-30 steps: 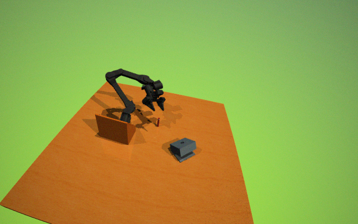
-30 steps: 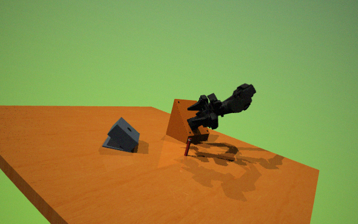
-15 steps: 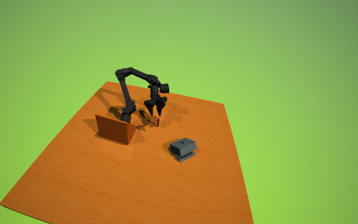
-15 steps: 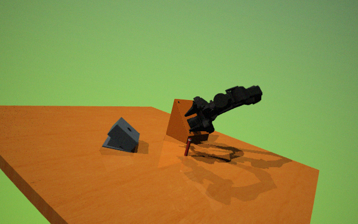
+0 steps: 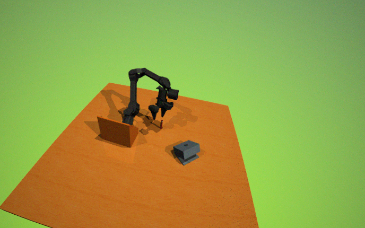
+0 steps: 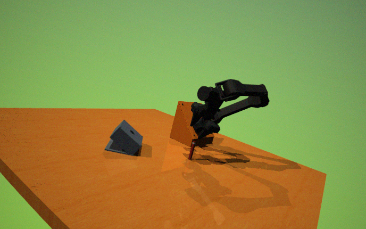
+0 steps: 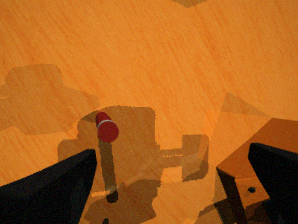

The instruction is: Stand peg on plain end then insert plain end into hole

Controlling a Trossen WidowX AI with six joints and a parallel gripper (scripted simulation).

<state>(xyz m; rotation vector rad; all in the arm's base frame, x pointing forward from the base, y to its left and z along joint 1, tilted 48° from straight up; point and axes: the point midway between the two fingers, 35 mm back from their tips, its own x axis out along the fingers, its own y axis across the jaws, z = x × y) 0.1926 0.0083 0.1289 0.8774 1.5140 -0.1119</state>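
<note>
My gripper tip is 50 mm above the red peg, 30 mm short of it and 20 mm to the right of it. Round my gripper tip: grey sloped panel: 210 mm ahead, 180 mm to the right, 60 mm below.
</note>
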